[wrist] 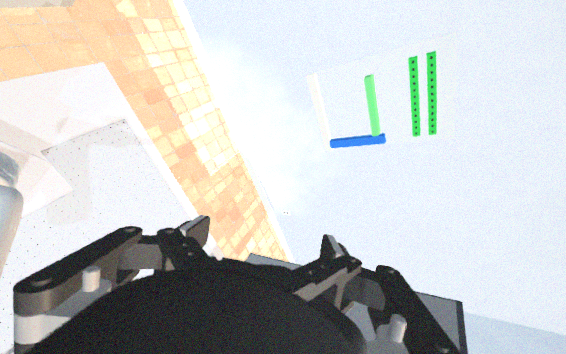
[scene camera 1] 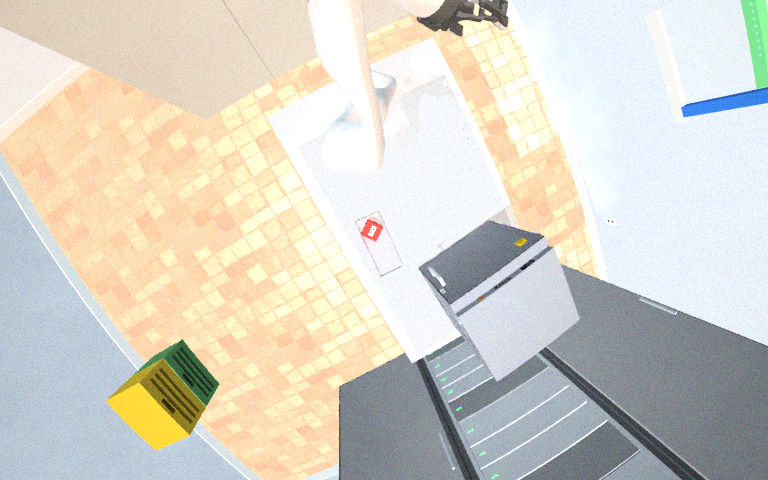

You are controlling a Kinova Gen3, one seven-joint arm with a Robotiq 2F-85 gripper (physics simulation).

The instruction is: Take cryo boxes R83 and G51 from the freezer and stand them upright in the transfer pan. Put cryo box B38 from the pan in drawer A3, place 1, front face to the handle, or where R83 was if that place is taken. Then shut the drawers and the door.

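Note:
The freezer (scene camera 1: 481,263) stands at the far end of the white table in the scene view, with a dark top and a yellow sticker. Its light grey front panel (scene camera 1: 523,319) looks shut; no drawers show. The transfer pan (scene camera 1: 391,270), clear with a thin outline, lies on the table left of the freezer. A red box (scene camera 1: 372,229) with a white label sits at the pan's upper end; the label is too small to read surely. R83 and G51 cannot be made out. My gripper (scene camera 1: 496,15) (wrist: 264,237) is open and empty, at the top of the scene view, far from pan and freezer.
The white table (scene camera 1: 430,164) carries the arm's base. Dark cabinets (scene camera 1: 651,339) and a grey rack with green lights (scene camera 1: 509,416) stand beyond the freezer. Yellow (scene camera 1: 141,404) and green (scene camera 1: 189,362) bins stand at the left. A blue bar (scene camera 1: 724,103) (wrist: 357,141) shows on the pale wall.

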